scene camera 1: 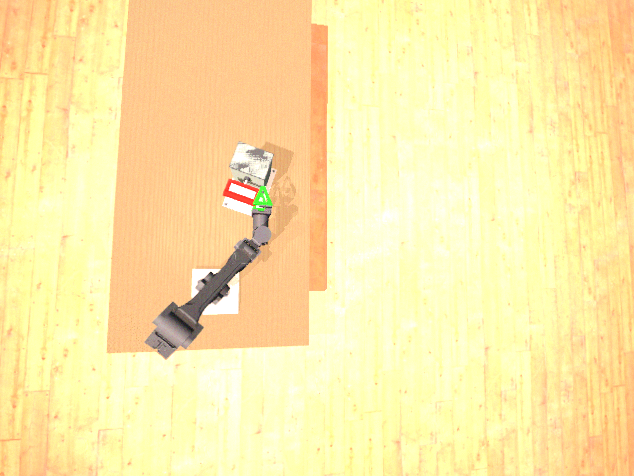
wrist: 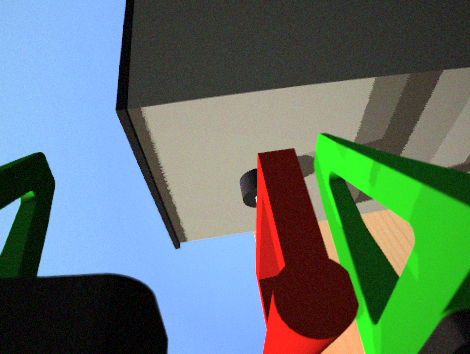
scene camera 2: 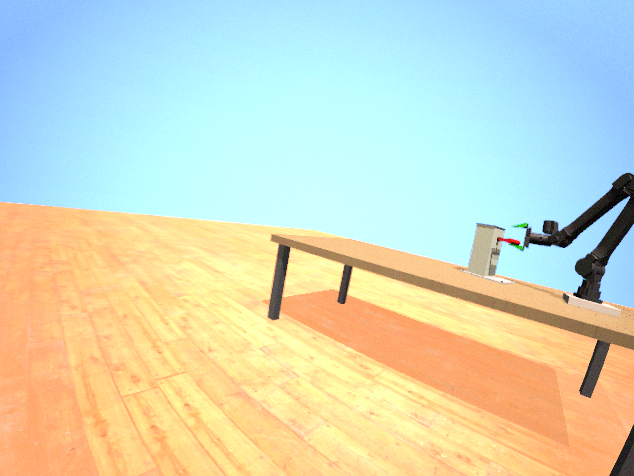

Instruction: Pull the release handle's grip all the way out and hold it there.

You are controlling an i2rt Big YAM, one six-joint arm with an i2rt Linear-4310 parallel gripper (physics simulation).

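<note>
The red release handle (scene camera 1: 238,198) (scene camera 2: 509,240) (wrist: 295,210) is a rectangular loop with a round grip bar, sticking out from the front of a pale box (scene camera 1: 250,158) (scene camera 2: 483,251) (wrist: 210,165). A dark collar (wrist: 248,189) shows on the box face behind it. My gripper (scene camera 1: 262,197) (scene camera 2: 520,236) (wrist: 183,157) is open, with its green fingers one above the other and pointing toward the box. It is at the handle's right end in the first scene view. In the wrist view the handle shows between the fingers, close beside the right one; whether they touch cannot be told.
The box stands on a white plate (scene camera 1: 238,207) (scene camera 2: 500,279) on the brown table (scene camera 1: 204,102) (scene camera 2: 389,261). The arm's white base plate (scene camera 1: 230,304) (scene camera 2: 588,303) is near the table's end. An orange mat (scene camera 1: 319,153) (scene camera 2: 435,358) lies on the floor below.
</note>
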